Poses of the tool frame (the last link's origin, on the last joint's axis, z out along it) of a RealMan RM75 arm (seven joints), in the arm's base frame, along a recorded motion.
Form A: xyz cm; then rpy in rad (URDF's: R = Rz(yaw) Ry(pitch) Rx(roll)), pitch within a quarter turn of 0, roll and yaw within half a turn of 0.
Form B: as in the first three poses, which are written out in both.
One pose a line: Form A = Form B
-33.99 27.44 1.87 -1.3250 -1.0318 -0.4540 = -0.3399 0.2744 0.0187 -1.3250 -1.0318 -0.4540
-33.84 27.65 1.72 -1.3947 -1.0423 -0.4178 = -0.3384 0.2765 0.0172 -1.3947 -1.0423 -0.4178
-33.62 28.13 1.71 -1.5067 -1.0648 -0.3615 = -0.3362 0.2813 0.0171 -1.5067 -1.0648 -0.3615
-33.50 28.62 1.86 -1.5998 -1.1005 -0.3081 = -0.3350 0.2862 0.0186 -1.5998 -1.1005 -0.3081
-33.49 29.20 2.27 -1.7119 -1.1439 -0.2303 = -0.3349 0.2920 0.0227 -1.7119 -1.1439 -0.2303
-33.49 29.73 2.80 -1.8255 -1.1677 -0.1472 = -0.3349 0.2973 0.0280 -1.8255 -1.1677 -0.1472
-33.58 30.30 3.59 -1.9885 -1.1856 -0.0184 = -0.3358 0.3030 0.0359 -1.9885 -1.1856 -0.0184
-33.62 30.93 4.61 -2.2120 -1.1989 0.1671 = -0.3362 0.3093 0.0461 -2.2120 -1.1989 0.1671
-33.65 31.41 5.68 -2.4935 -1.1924 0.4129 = -0.3365 0.3141 0.0568 -2.4935 -1.1924 0.4129
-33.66 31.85 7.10 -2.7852 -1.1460 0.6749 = -0.3366 0.3185 0.0710 -2.7852 -1.1460 0.6749
